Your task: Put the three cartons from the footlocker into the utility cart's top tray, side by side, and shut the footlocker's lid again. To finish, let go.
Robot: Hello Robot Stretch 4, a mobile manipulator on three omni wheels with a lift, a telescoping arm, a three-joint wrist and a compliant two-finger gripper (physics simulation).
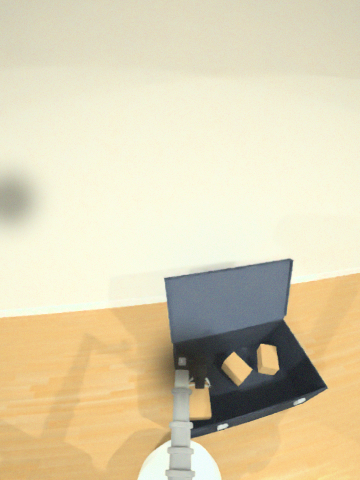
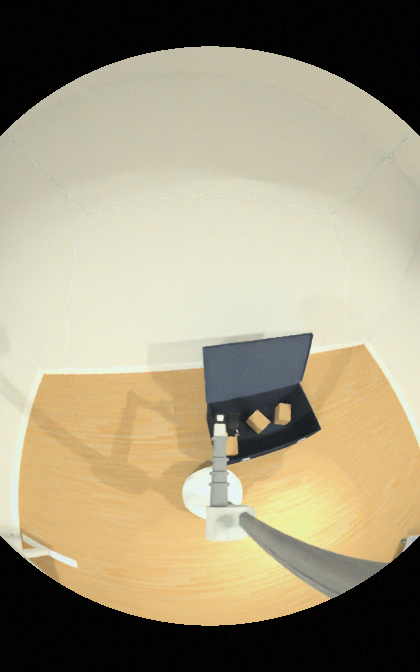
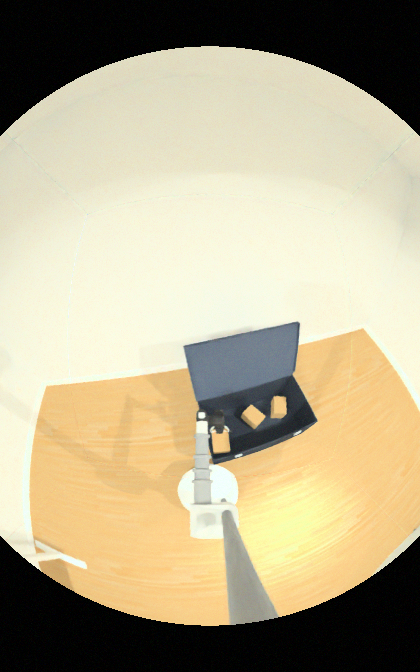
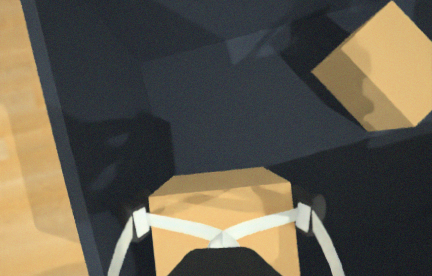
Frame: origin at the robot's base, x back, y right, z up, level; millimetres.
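Seen in the pictures: gripper, fingertip midpoint: (image 4: 221, 203).
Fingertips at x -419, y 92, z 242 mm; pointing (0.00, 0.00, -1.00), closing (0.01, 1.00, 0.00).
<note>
Offsets run from my fingertips to a thing's top centre.
My gripper (image 1: 200, 384) (image 3: 220, 430) (image 4: 221, 203) is shut on a tan carton @(dx +58, dy +3, dz +45 mm) (image 1: 201, 404) (image 2: 232, 445) (image 3: 221, 444) (image 4: 220, 205), one finger on each side, and holds it raised at the left end of the dark blue footlocker (image 1: 262, 413) (image 2: 273, 449) (image 3: 268, 445) (image 4: 52, 100). The second carton @(dx -167, dy +285, dz -130 mm) (image 1: 237, 369) (image 2: 258, 421) (image 3: 253, 416) (image 4: 390, 70) lies turned at an angle near the middle inside. The third carton @(dx -228, dy +526, dz -130 mm) (image 1: 268, 359) (image 2: 283, 414) (image 3: 279, 407) lies to its right. The lid (image 1: 227, 305) (image 2: 257, 367) (image 3: 245, 360) stands open. I cannot make out the utility cart's top tray.
A pale wall (image 1: 150, 175) rises behind the footlocker. My telescoping arm (image 1: 181, 430) (image 2: 219, 470) (image 3: 202, 470) reaches over the white base (image 2: 192, 492) (image 3: 187, 490). A white bar-like part (image 2: 62, 558) (image 3: 70, 561) of something unclear shows at the lower left.
</note>
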